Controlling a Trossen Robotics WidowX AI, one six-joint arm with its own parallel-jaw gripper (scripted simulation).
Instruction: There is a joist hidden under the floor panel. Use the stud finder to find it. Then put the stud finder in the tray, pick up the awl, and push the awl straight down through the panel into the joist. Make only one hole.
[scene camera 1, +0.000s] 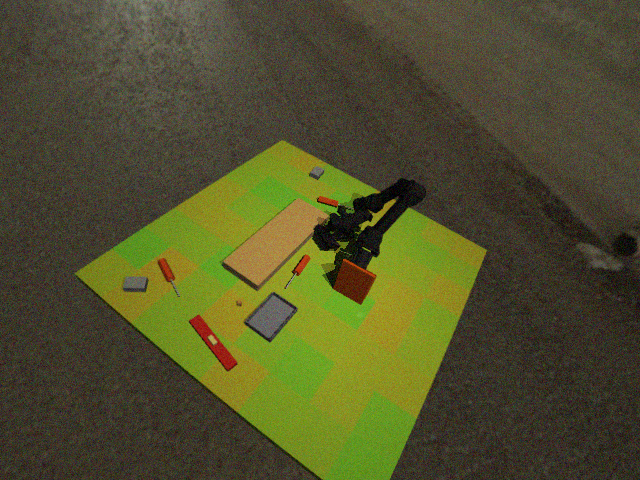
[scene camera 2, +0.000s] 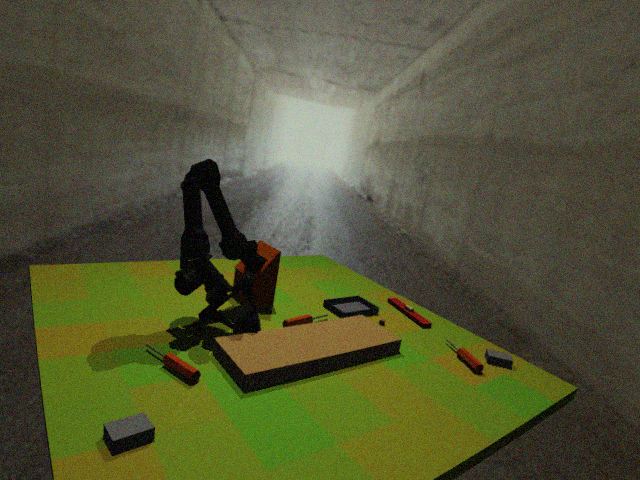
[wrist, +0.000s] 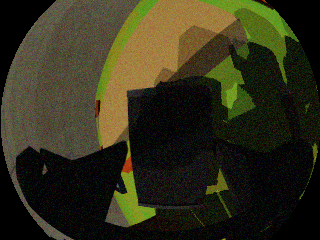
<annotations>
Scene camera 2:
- my gripper: 246, 320
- grey block: 126, 432
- grey tray: 345, 307
</annotations>
